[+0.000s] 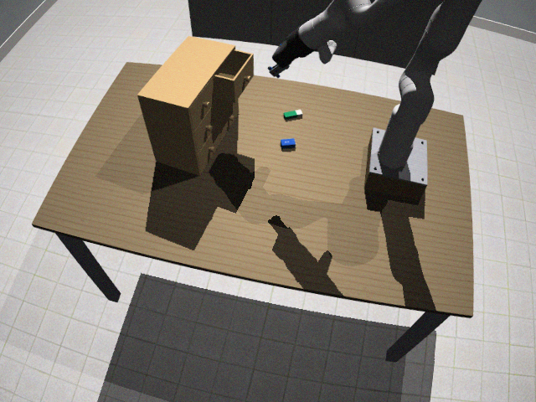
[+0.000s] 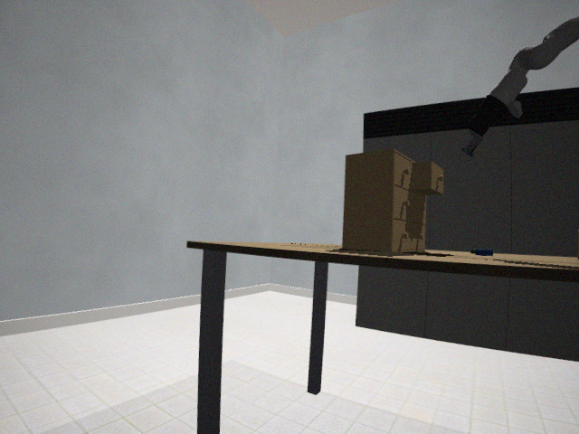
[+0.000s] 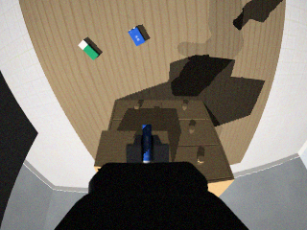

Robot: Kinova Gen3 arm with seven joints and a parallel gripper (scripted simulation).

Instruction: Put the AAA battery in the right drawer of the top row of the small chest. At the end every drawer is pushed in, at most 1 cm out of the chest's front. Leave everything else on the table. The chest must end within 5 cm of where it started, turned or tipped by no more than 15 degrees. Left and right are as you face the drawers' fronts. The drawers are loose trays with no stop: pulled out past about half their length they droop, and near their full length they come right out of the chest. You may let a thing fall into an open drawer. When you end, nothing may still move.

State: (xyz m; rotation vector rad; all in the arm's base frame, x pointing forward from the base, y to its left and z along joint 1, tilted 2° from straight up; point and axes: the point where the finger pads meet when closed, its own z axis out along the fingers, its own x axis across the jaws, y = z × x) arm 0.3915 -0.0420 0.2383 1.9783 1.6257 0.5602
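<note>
Now: the AAA battery 10 mm below my hand and 10 mm ahead of it. From my hand the other things lie so: blue block (330 mm below, 50 mm behind, 20 mm to the right); green-and-white block (340 mm below, 160 mm to the right, 50 mm behind).
</note>
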